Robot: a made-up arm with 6 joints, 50 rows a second.
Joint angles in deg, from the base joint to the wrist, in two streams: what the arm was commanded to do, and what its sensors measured. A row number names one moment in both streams.
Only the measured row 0 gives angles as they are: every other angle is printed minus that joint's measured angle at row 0.
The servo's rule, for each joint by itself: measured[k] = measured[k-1] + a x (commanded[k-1-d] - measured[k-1]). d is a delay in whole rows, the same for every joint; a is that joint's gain. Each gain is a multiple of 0.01, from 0.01 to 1. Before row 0 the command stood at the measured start. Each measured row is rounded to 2 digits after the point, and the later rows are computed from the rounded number. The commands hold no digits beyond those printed.
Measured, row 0: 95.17, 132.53, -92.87, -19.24, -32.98, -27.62
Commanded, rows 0 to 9: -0.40, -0.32, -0.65, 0.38, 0.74, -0.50; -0.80, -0.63, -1.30, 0.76, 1.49, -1.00; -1.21, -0.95, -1.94, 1.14, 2.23, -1.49; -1.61, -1.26, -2.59, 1.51, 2.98, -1.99; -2.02, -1.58, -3.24, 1.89, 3.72, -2.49; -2.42, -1.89, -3.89, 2.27, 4.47, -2.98; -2.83, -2.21, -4.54, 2.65, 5.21, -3.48; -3.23, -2.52, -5.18, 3.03, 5.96, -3.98; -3.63, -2.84, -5.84, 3.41, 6.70, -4.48; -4.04, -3.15, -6.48, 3.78, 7.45, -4.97
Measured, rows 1 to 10: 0.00, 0.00, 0.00, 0.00, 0.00, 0.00; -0.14, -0.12, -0.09, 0.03, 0.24, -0.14; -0.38, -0.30, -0.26, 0.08, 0.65, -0.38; -0.68, -0.53, -0.50, 0.15, 1.17, -0.69; -1.01, -0.79, -0.79, 0.25, 1.77, -1.05; -1.37, -1.07, -1.13, 0.36, 2.41, -1.45; -1.75, -1.37, -1.52, 0.49, 3.09, -1.88; -2.14, -1.67, -1.94, 0.64, 3.79, -2.33; -2.53, -1.98, -2.39, 0.81, 4.51, -2.79; -2.93, -2.29, -2.87, 0.99, 5.23, -3.26
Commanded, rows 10 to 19: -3.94, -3.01, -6.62, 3.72, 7.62, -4.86; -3.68, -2.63, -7.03, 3.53, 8.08, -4.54; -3.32, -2.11, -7.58, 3.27, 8.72, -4.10; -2.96, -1.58, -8.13, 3.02, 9.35, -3.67; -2.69, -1.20, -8.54, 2.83, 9.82, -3.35; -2.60, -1.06, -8.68, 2.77, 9.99, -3.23; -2.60, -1.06, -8.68, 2.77, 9.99, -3.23; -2.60, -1.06, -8.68, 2.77, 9.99, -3.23; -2.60, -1.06, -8.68, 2.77, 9.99, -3.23; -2.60, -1.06, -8.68, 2.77, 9.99, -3.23
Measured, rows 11 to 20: -3.33, -2.60, -3.38, 1.19, 5.96, -3.74; -3.55, -2.75, -3.83, 1.37, 6.51, -4.05; -3.60, -2.71, -4.28, 1.52, 7.03, -4.19; -3.50, -2.49, -4.74, 1.64, 7.59, -4.16; -3.31, -2.16, -5.21, 1.74, 8.17, -4.02; -3.09, -1.81, -5.68, 1.82, 8.71, -3.83; -2.91, -1.54, -6.10, 1.89, 9.13, -3.66; -2.80, -1.37, -6.46, 1.95, 9.41, -3.54; -2.73, -1.26, -6.77, 2.01, 9.60, -3.45; -2.68, -1.19, -7.04, 2.06, 9.73, -3.39
